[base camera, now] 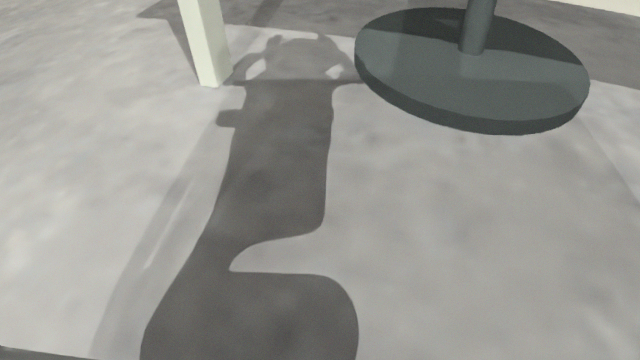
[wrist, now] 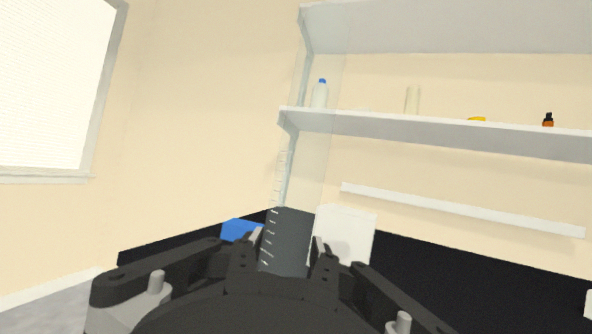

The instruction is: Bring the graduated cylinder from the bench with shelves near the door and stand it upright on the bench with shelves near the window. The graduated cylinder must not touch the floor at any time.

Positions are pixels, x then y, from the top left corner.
Labels:
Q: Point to a bench with shelves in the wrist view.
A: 451, 283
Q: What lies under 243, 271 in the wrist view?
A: The gripper.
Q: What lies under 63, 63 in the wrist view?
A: A window.

